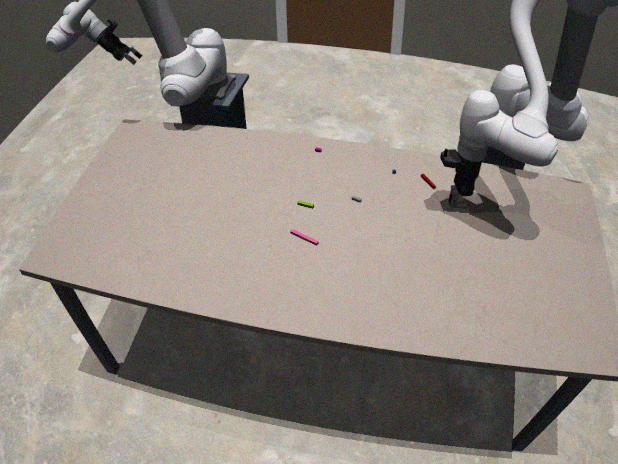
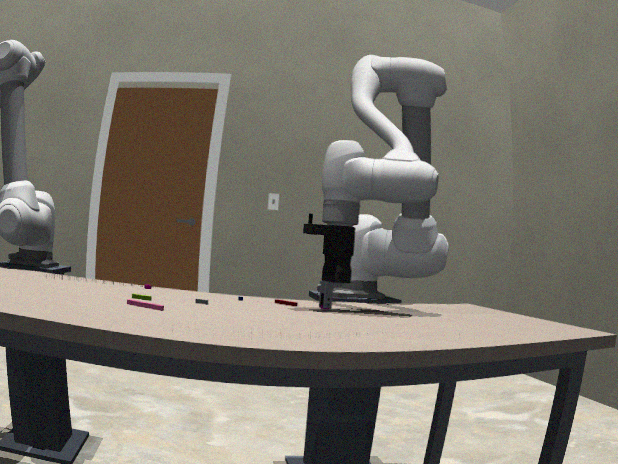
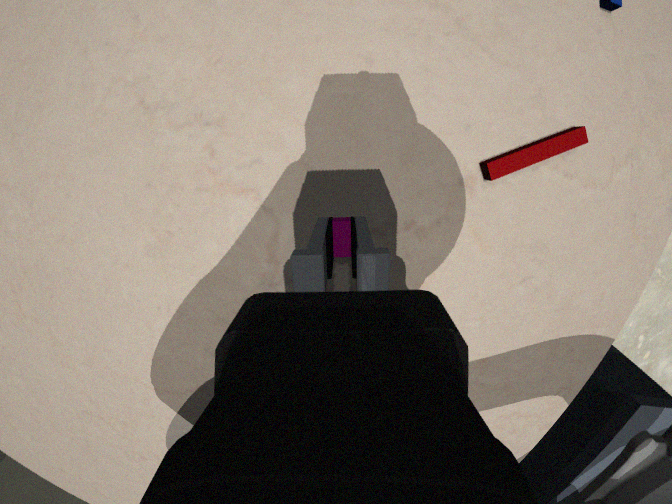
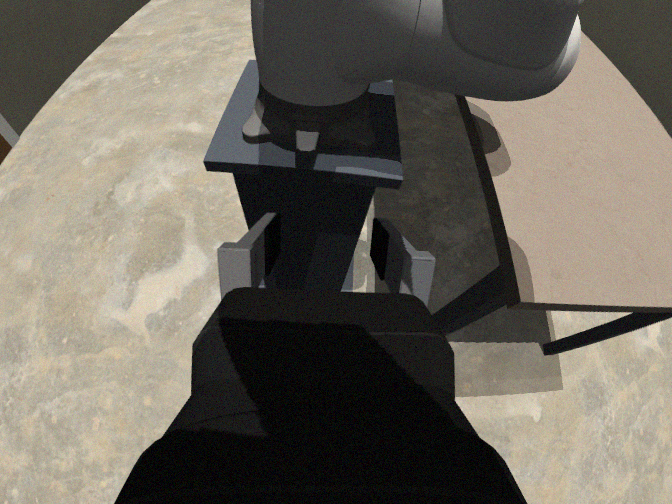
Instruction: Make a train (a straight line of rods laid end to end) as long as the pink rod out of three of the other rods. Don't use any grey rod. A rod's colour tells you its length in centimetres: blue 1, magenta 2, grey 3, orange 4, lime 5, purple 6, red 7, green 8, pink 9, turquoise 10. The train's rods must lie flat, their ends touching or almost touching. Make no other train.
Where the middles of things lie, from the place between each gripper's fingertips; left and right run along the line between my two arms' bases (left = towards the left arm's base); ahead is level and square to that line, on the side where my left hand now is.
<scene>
The red rod [image 3: 519, 158] lies 9 cm behind my left hand [image 2: 325, 307], 8 cm to the right of it and 2 cm below it.
My right hand is 125 cm to the right of the red rod, 37 cm short of it and 15 cm above it.
</scene>
